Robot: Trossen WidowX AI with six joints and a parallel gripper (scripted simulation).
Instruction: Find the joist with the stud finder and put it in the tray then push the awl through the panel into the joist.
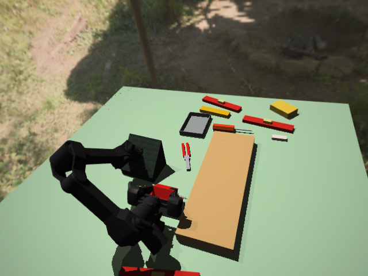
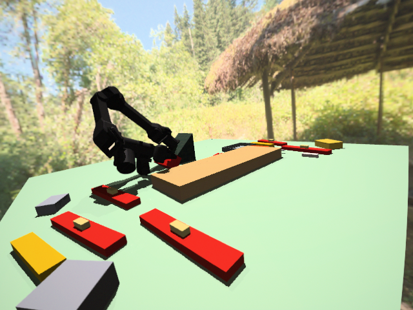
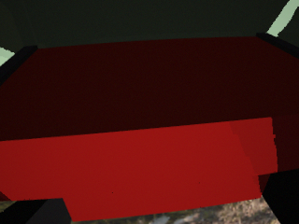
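Now: the red stud finder 1 cm ahead of my gripper tip and 1 cm below it. Round my gripper tip: tray 9 cm behind, 44 cm to the left, 5 cm below; awl 1 cm ahead, 3 cm to the left, 5 cm below; grey block 6 cm ahead, 40 cm to the right, 5 cm below.
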